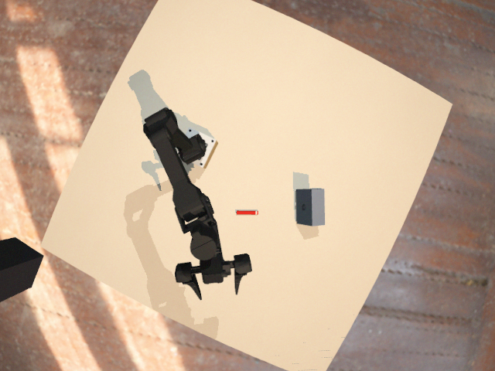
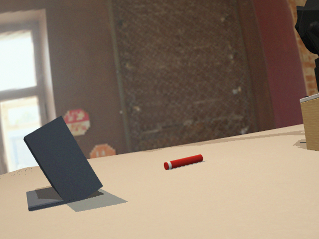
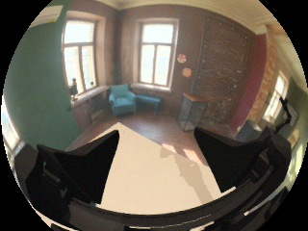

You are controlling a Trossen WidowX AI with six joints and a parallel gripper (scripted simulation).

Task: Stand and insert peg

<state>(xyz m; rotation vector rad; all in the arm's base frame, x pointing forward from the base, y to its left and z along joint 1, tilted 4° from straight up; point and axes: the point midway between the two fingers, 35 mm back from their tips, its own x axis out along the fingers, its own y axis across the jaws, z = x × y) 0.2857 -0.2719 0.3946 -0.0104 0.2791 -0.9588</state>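
The red peg is 470 mm below my gripper tip and 200 mm to the left of it. Round my gripper tip: dark sloped panel (420 mm below, 320 mm to the left, 180 mm ahead).
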